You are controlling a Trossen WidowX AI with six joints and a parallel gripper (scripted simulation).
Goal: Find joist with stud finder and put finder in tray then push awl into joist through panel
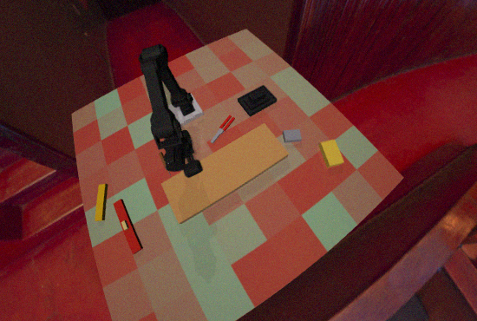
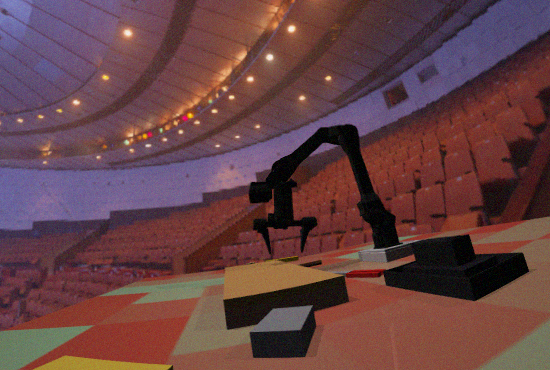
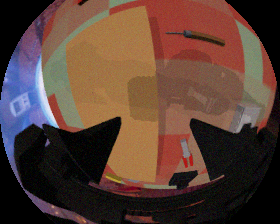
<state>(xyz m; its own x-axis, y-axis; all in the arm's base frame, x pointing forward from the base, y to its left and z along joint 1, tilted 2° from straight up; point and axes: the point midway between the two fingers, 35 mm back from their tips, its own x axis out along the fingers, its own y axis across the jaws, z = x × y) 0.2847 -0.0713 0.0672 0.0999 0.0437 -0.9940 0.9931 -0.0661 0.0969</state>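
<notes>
Now: the awl 7 cm behind my gripper tip, 13 cm to the right of it and 6 cm below it. The rest, counted from my gripper tip: grey block: 10 cm ahead, 43 cm to the left, 5 cm below; then red level: 9 cm ahead, 38 cm to the right, 5 cm below; then black tray: 16 cm behind, 40 cm to the left, 5 cm below.
</notes>
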